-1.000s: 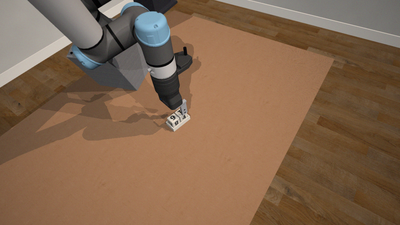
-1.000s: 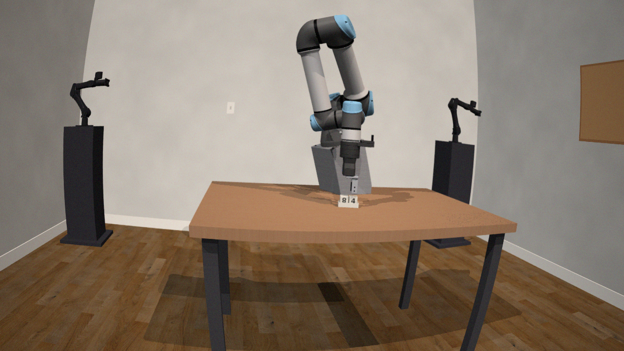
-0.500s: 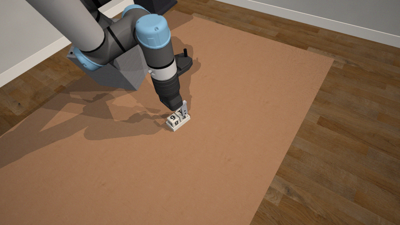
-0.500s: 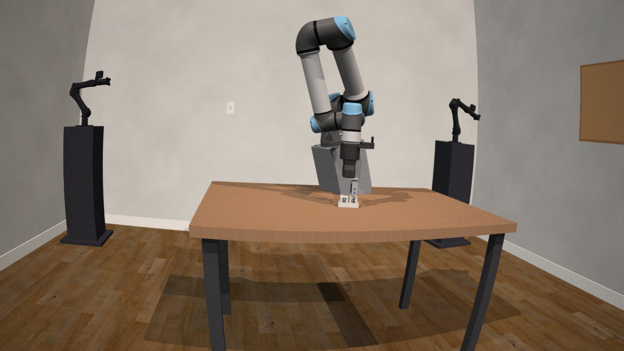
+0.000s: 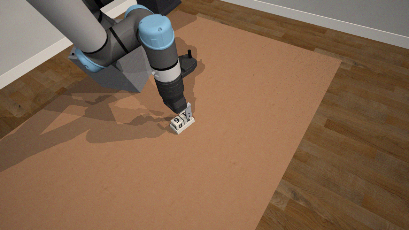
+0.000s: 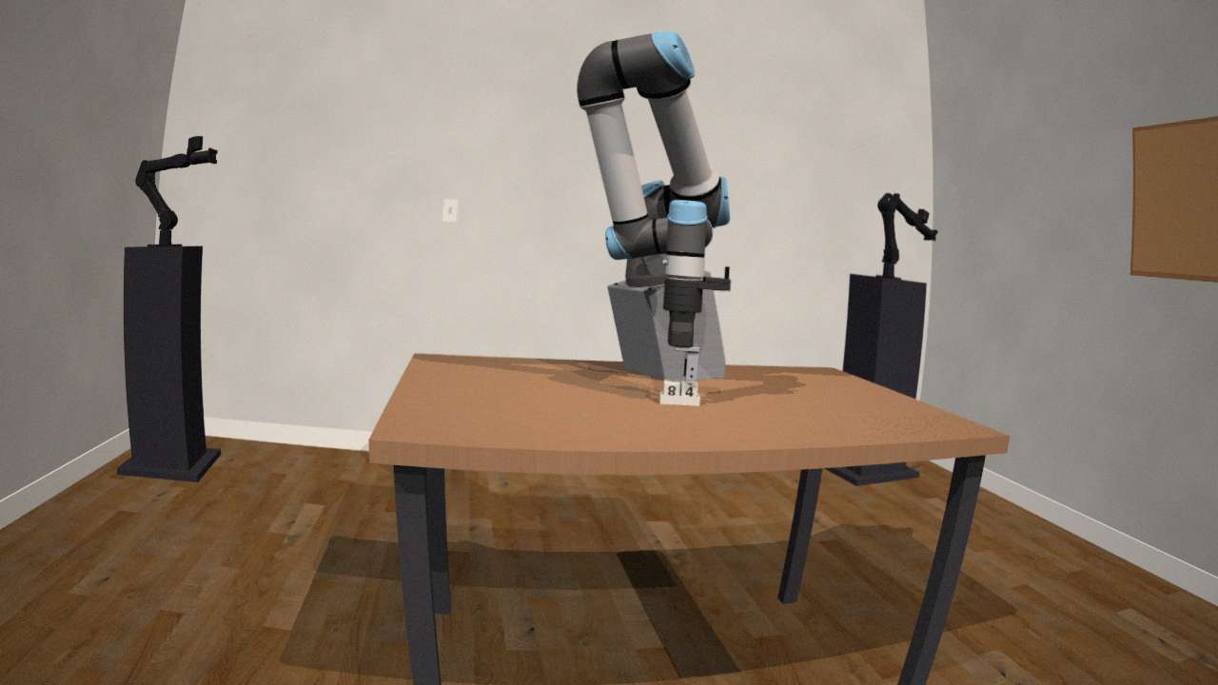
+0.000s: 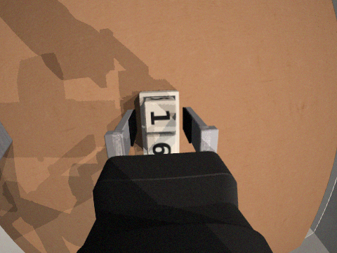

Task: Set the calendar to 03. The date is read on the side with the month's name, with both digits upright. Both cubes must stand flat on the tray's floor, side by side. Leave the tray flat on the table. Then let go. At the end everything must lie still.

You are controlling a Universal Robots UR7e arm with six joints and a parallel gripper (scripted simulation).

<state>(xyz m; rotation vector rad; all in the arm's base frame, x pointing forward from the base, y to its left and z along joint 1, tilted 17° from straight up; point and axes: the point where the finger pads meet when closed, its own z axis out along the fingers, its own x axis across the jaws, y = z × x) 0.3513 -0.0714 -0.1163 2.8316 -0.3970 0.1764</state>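
Now: the white tray 6 cm below my hand and 2 cm to the right of it.
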